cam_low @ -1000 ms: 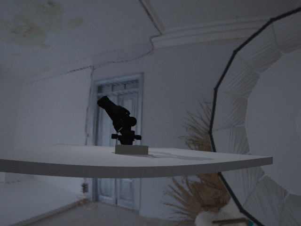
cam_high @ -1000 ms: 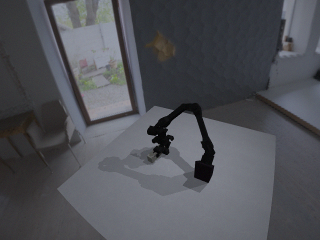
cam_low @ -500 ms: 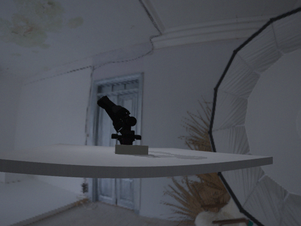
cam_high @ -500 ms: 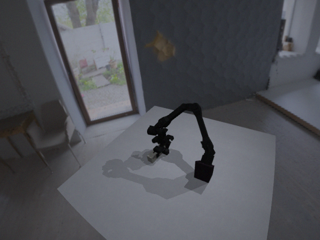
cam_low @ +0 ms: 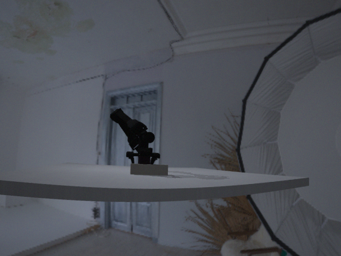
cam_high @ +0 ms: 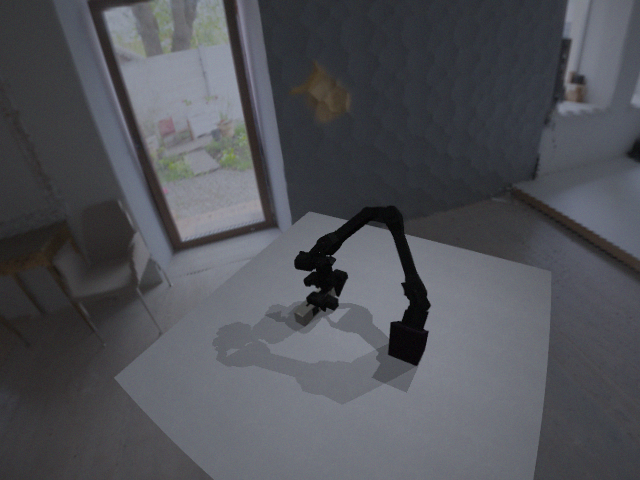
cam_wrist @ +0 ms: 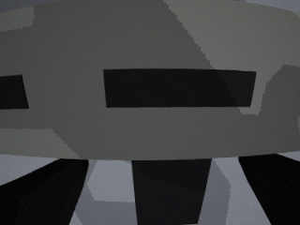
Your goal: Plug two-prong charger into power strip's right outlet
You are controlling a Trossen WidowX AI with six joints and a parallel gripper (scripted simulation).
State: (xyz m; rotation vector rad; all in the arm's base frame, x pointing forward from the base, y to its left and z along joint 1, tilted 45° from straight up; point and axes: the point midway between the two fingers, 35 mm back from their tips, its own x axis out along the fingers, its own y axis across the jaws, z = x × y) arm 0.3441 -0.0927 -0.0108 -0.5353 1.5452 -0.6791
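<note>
Right now the black two-prong charger is 20 mm ahead of my gripper tip and 10 mm above it.
</note>
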